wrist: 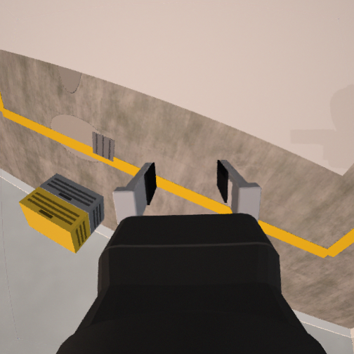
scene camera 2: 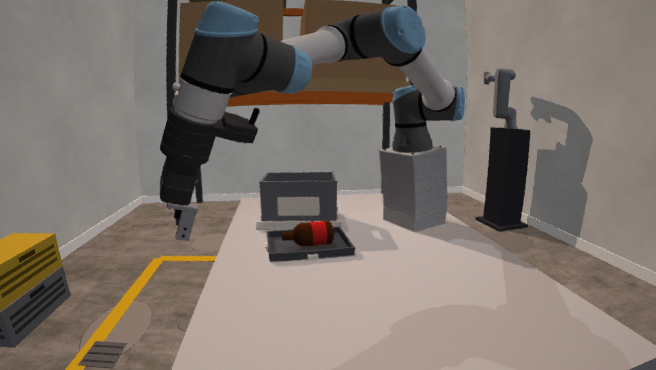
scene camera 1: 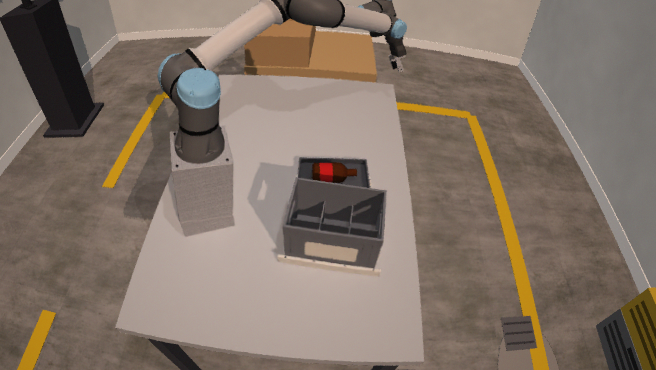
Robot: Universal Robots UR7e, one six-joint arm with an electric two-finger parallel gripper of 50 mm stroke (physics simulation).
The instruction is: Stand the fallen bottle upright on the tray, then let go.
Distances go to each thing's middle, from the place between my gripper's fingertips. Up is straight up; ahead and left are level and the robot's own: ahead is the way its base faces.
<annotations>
I see my gripper 440 mm to the left of the brown bottle [scene camera 2: 311, 233], 270 mm past it and 190 mm above it. From my hand the other things lie so: grey divided crate [scene camera 1: 337, 223] (710 mm to the right, 280 mm behind, 140 mm below); shallow dark grey tray [scene camera 2: 278, 250] (450 mm to the right, 270 mm behind, 220 mm below).
</annotations>
